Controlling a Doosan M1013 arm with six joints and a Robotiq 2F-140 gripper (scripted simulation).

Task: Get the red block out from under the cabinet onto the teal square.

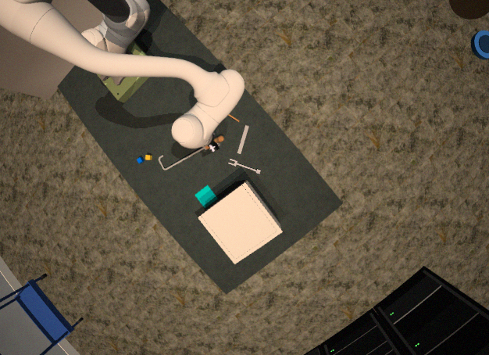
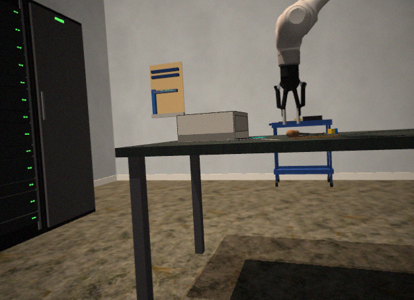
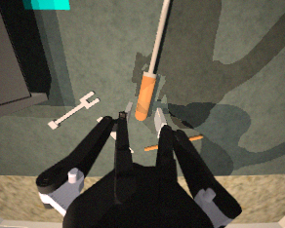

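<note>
The flat grey bar is 11 cm to the left of my hand, 9 cm below it and 8 cm ahead of it. Round my hand: fork-ended tool 20 cm ahead, 9 cm below, 2 cm to the left; then thin orange stick 13 cm to the left, 9 cm below, 8 cm behind; then long hook tool 14 cm to the right, 8 cm below, 7 cm behind.
</note>
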